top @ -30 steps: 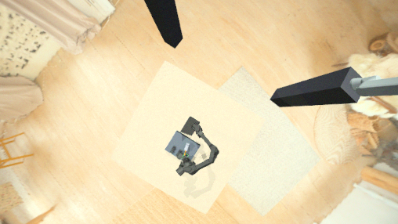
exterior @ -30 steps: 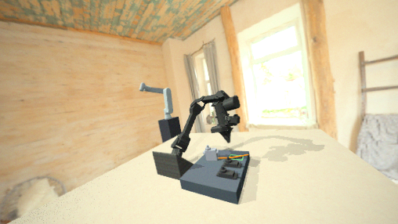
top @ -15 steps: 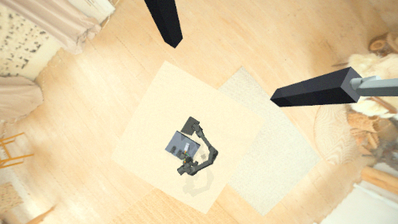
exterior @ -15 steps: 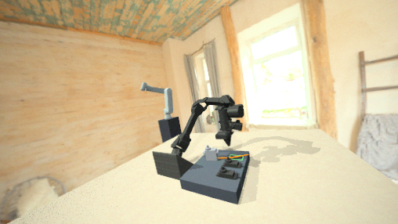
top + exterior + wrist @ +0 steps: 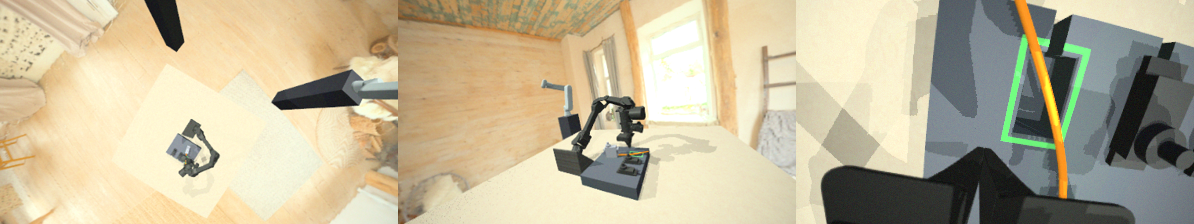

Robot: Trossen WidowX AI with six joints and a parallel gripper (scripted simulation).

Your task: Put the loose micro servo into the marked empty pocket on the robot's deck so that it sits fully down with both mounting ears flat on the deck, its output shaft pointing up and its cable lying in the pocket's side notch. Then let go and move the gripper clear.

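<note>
Now: the robot deck 6 cm behind my gripper tip, 11 cm to the right of it and 4 cm below it.
</note>
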